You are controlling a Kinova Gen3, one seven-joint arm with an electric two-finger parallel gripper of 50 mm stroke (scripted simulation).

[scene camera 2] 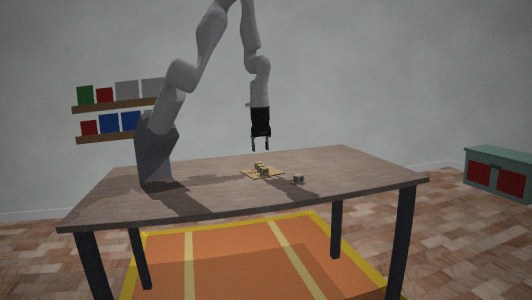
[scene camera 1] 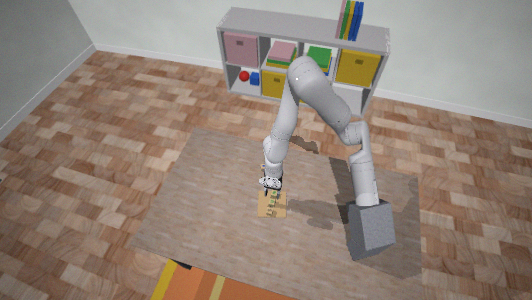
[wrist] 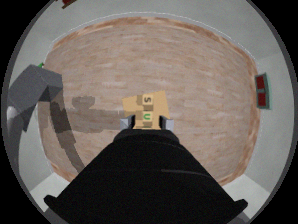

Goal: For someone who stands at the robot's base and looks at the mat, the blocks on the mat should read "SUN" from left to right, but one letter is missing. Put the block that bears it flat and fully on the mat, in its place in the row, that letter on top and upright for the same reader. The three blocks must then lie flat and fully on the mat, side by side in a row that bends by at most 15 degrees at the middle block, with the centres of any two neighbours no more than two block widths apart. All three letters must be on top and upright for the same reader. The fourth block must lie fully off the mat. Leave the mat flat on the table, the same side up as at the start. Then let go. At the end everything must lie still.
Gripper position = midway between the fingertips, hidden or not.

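Note:
What the wrist camera shows me is my gripper point(wrist: 147, 120), and there's a tan mat point(wrist: 132, 105) there too.

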